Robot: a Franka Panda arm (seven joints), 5 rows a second.
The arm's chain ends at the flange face. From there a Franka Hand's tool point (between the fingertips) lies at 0.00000 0.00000 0.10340 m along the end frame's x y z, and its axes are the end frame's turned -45 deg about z.
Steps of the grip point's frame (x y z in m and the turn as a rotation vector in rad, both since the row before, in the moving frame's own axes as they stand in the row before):
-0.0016 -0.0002 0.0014 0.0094 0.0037 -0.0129
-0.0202 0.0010 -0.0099 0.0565 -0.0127 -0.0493
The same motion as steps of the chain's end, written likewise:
-0.0008 0.0019 0.0014 0.0093 -0.0040 -0.0129
-0.0084 0.0181 -0.0097 0.0310 -0.0489 -0.0493

